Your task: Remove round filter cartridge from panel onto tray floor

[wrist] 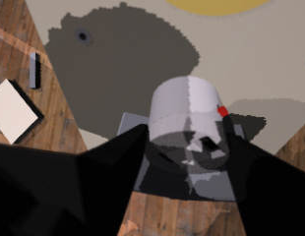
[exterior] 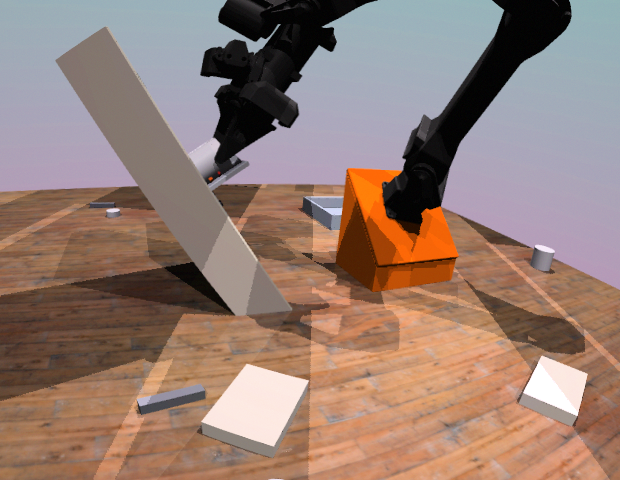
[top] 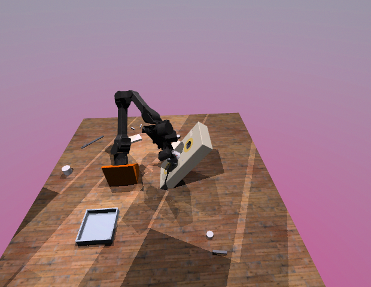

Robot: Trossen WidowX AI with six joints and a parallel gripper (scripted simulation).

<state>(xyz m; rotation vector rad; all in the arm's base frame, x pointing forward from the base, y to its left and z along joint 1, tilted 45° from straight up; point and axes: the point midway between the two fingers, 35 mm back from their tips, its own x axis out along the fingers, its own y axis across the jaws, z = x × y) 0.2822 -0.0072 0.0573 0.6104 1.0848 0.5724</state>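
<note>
Now: the grey bracket 3 cm below my gripper tip and 1 cm behind it. From my gripper tip the other things lie so: grey tray 33 cm to the right, 32 cm behind, 16 cm below; beige service panel 5 cm ahead, 2 cm below, 1 cm to the left; round filter cartridge right at my gripper tip.
</note>
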